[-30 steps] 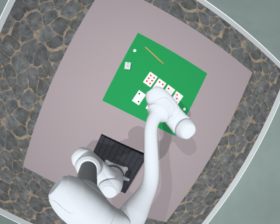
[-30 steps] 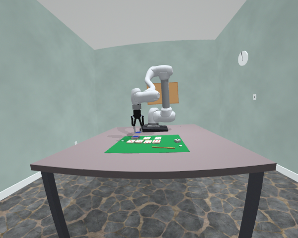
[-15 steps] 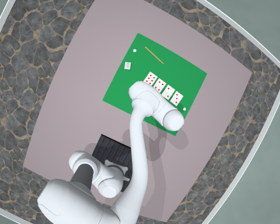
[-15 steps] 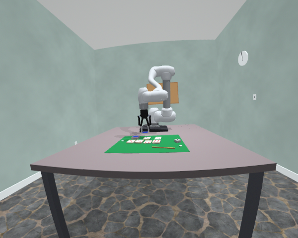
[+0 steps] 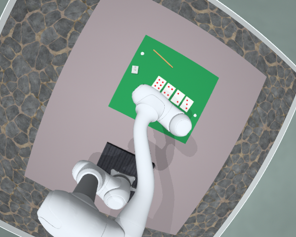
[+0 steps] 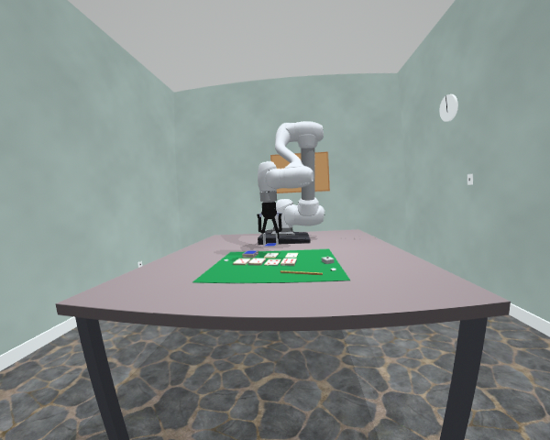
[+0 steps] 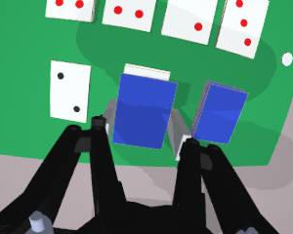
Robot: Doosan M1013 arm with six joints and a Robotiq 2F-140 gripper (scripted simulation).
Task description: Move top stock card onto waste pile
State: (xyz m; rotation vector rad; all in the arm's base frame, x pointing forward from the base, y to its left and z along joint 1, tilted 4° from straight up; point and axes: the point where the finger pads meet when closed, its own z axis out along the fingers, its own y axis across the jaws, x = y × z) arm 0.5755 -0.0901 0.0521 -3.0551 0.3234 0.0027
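Right now my hand is 2 cm short of the black-pip card, 11 cm to the right of it and 9 cm above it. From my hand the other things lie so: small white box 19 cm ahead, 27 cm to the left, 7 cm below; green mat 15 cm ahead, 2 cm to the left, 10 cm below; blue-backed card 3 cm below.
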